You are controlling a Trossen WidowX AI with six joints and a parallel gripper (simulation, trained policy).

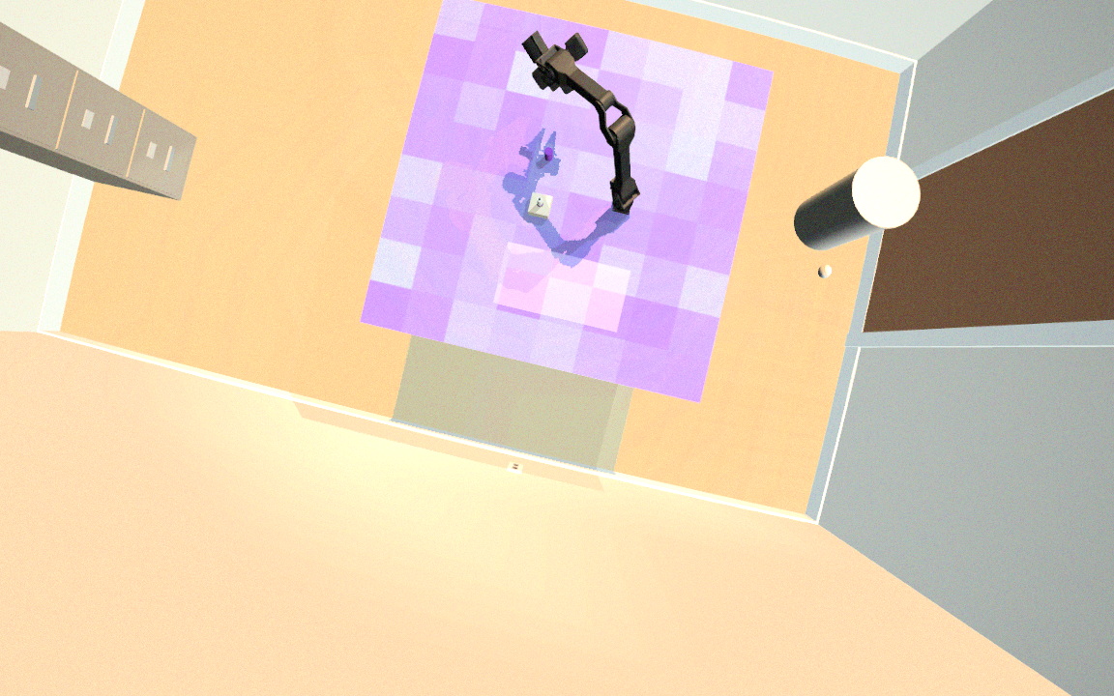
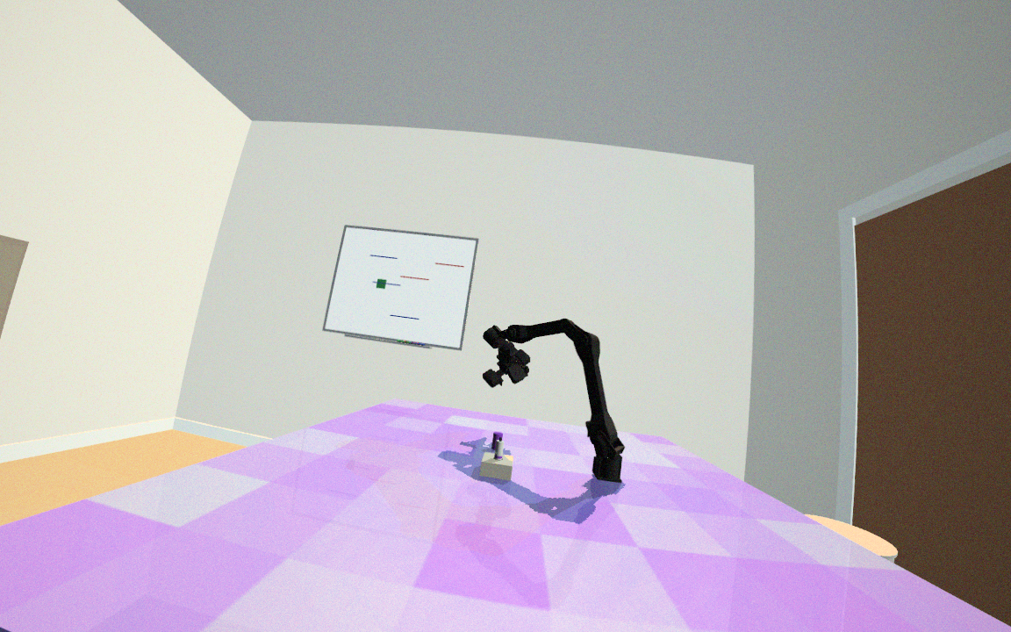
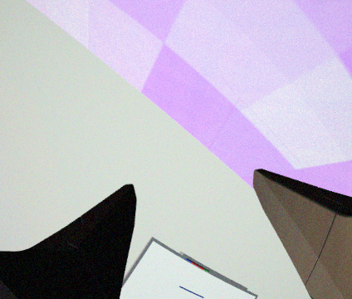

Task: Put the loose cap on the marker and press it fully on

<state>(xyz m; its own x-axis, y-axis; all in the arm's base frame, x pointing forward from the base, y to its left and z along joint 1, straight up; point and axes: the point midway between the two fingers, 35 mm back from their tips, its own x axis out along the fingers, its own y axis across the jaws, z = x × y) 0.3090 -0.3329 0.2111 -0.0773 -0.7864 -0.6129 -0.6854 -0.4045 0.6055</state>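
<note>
The purple cap is 250 mm to the left of my gripper tip and 170 mm below it. The rest, counted from my gripper tip: holder block 440 mm to the left, 170 mm below, 10 mm behind.
</note>
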